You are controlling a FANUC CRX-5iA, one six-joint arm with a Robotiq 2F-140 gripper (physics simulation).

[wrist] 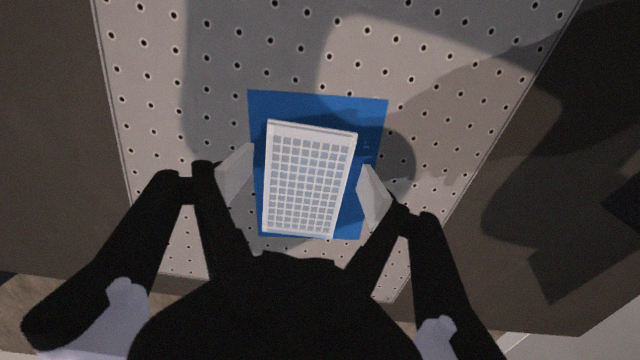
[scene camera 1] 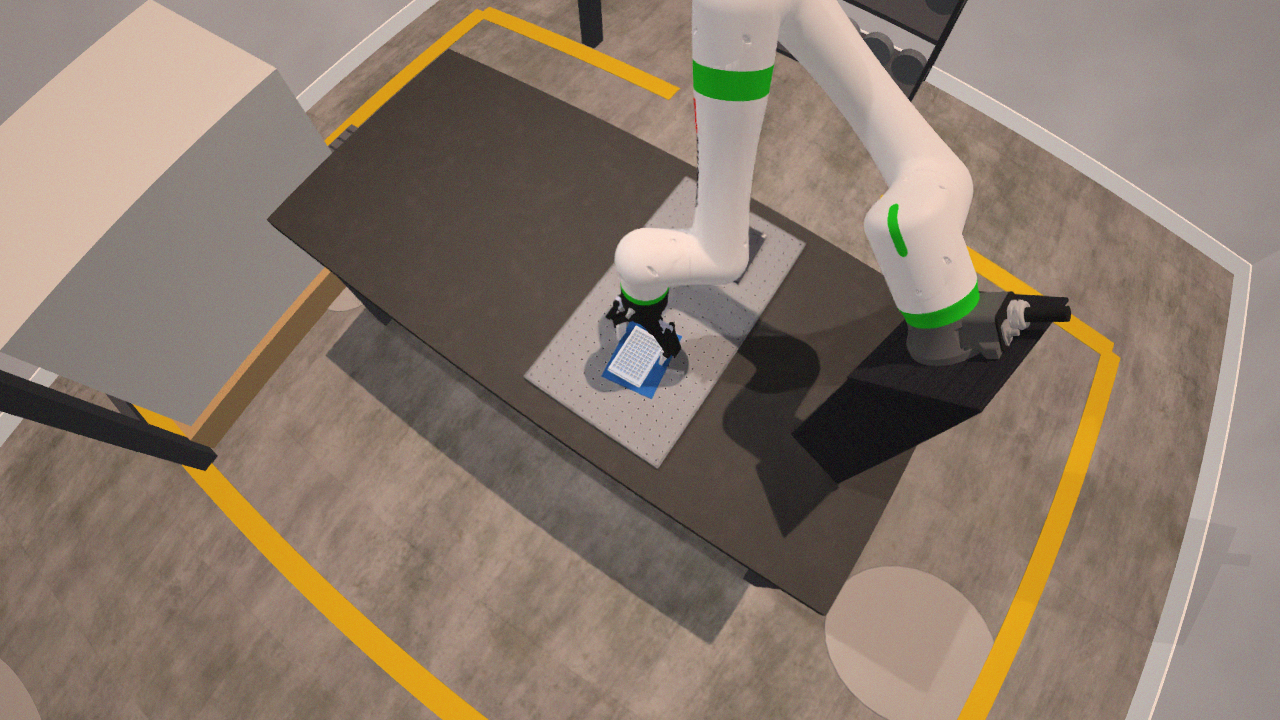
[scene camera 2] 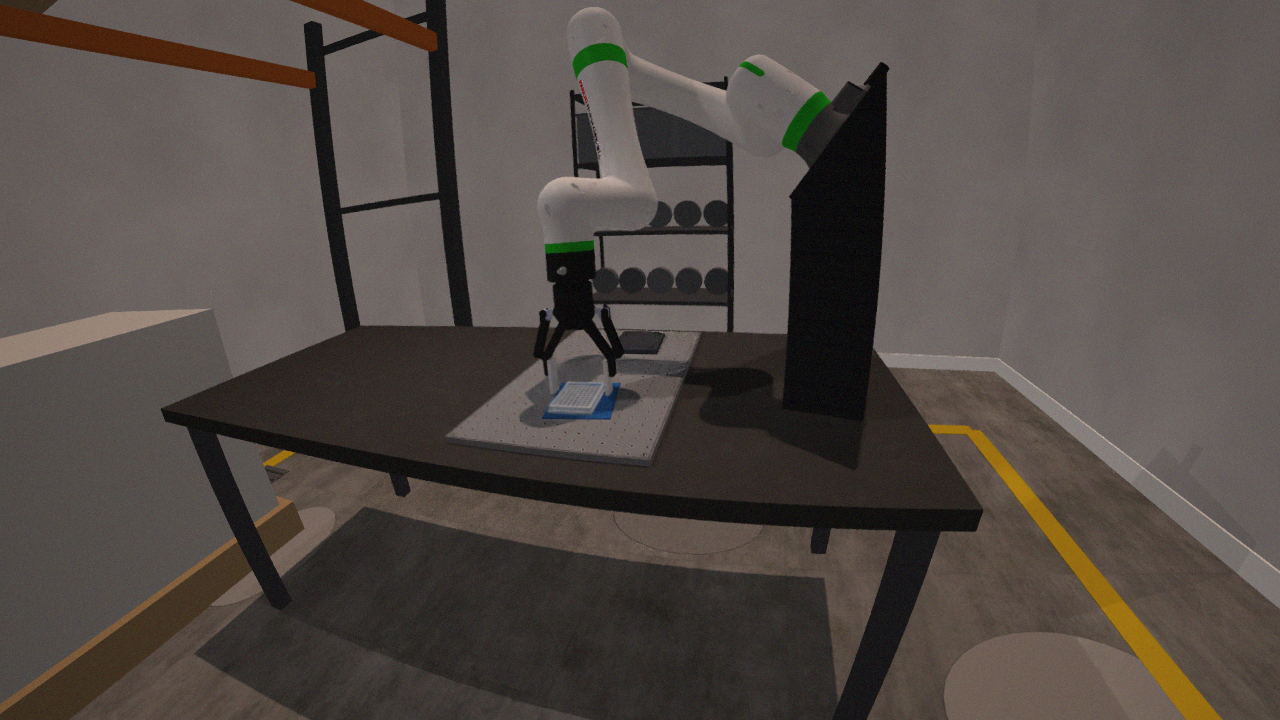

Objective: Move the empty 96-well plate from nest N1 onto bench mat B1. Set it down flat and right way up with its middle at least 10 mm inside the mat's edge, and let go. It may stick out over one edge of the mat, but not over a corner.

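Places are measured from the arm's base along level axes (x down, y right, z back), in millimetres.
Where they show: gripper, fingertip midpoint: [wrist: 307, 167] [scene camera 1: 642, 347] [scene camera 2: 581, 392]; arm's base, origin of the base link: [scene camera 1: 952, 336] [scene camera 2: 839, 146].
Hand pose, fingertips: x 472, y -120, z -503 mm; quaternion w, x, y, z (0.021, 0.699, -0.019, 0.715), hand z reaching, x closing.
Things, the pixels of their centre, and the offset from my fingertips. Level surfaces: height alone.
- white 96-well plate, body centre: [wrist: 304, 186] [scene camera 2: 578, 397] [scene camera 1: 637, 355] dy -23, dx +1, dz +1 mm
- blue bench mat, its level: dx +8 mm
- grey perforated board, its level: dx +10 mm
- dark table, its level: dx +23 mm
- dark flat rectangular item, body centre: [scene camera 1: 732, 248] [scene camera 2: 638, 341] dy +354, dx +3, dz +47 mm
The white 96-well plate [scene camera 1: 635, 358] [scene camera 2: 577, 398] [wrist: 305, 185] lies flat, wells up, on the blue bench mat [scene camera 1: 646, 388] [scene camera 2: 605, 410] [wrist: 320, 107]. It is turned slightly on the mat. In the wrist view its near end is close to the mat's near edge, and its middle is well inside the mat. My gripper [scene camera 1: 640, 344] [scene camera 2: 581, 386] [wrist: 307, 167] is open and points down, with one pale fingertip on each long side of the plate. In the wrist view gaps show between both fingertips and the plate. A nest under the plate does not show.
The mat lies on a grey perforated board [scene camera 1: 657, 438] [scene camera 2: 626, 438] [wrist: 160, 120] on the dark table [scene camera 1: 447, 179] [scene camera 2: 358, 385]. A dark flat rectangular item [scene camera 1: 750, 255] [scene camera 2: 640, 342] is at the board's far end. The black arm pedestal [scene camera 1: 913, 420] [scene camera 2: 832, 304] stands to the right.
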